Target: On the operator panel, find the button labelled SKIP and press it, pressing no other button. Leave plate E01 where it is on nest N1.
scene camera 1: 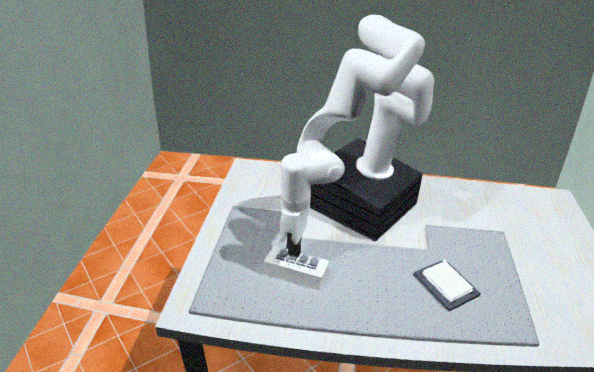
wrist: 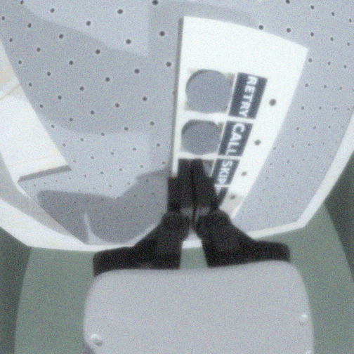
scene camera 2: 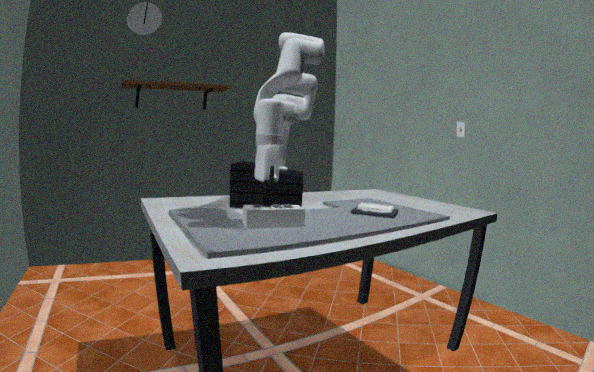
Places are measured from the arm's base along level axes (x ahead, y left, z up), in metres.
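Pixels of known places: gripper, fingertip midpoint: (scene camera 1: 294, 254) (scene camera 2: 266, 205); arm's base, link origin: (scene camera 1: 374, 168).
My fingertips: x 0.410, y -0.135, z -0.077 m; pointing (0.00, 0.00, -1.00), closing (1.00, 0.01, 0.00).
Note:
For each thing: its top centre in the pictures, then the offset to it from my fingertips. "spot": a spot on its surface instead. Level surfaces: height alone.
- operator panel, top centre: (scene camera 1: 296, 260) (scene camera 2: 273, 205) dx +0.023, dy +0.015, dz +0.002 m
- White plate E01, top centre: (scene camera 1: 448, 279) (scene camera 2: 375, 206) dx -0.074, dy +0.432, dz -0.028 m
- dark nest N1, surface spot: (scene camera 1: 452, 304) spot: dx +0.007, dy +0.455, dz -0.041 m
- grey perforated mat, surface height: dz -0.054 m
The operator panel (scene camera 1: 322, 267) (scene camera 2: 275, 218) (wrist: 245, 45) is a white box with a row of round grey buttons. My gripper (scene camera 1: 295, 254) (scene camera 2: 268, 202) (wrist: 187, 172) is shut and empty, pointing down at the panel. In the wrist view its fingertips cover most of the button beside the SKIP label (wrist: 226, 173); whether they touch or press it is hidden. The RETRY button (wrist: 209, 90) and CALL button (wrist: 201, 136) show uncovered. A fourth label is partly hidden by the fingers. White plate E01 (scene camera 1: 447, 280) (scene camera 2: 375, 206) lies on dark nest N1 (scene camera 1: 452, 304).
The panel stands on a grey perforated mat (scene camera 1: 365, 295) (scene camera 2: 210, 245) (wrist: 120, 95) at the left part of the table (scene camera 1: 545, 250) (scene camera 2: 170, 260). The black arm base (scene camera 1: 370, 210) stands behind. The nest is well to the right of the panel.

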